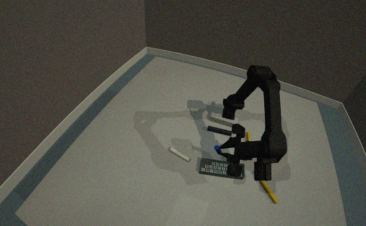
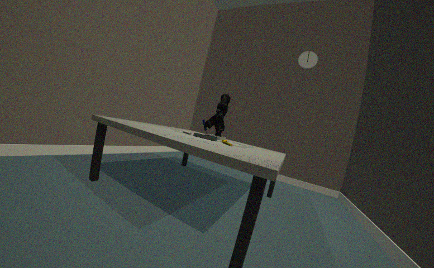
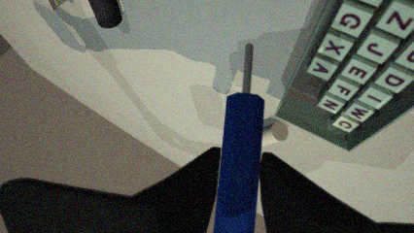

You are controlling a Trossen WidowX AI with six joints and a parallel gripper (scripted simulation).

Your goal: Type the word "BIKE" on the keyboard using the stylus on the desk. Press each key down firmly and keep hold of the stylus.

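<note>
Now: gripper tip 20 mm past the stylus tip, 10 mm to the right of it and 40 mm above it. The rest, counted from my gripper tip: blue stylus (10 mm behind, 10 mm below); then dark cylinder (170 mm behind, 80 mm below); then white cylinder (10 mm ahead, 150 mm to the right, 80 mm below).
</note>
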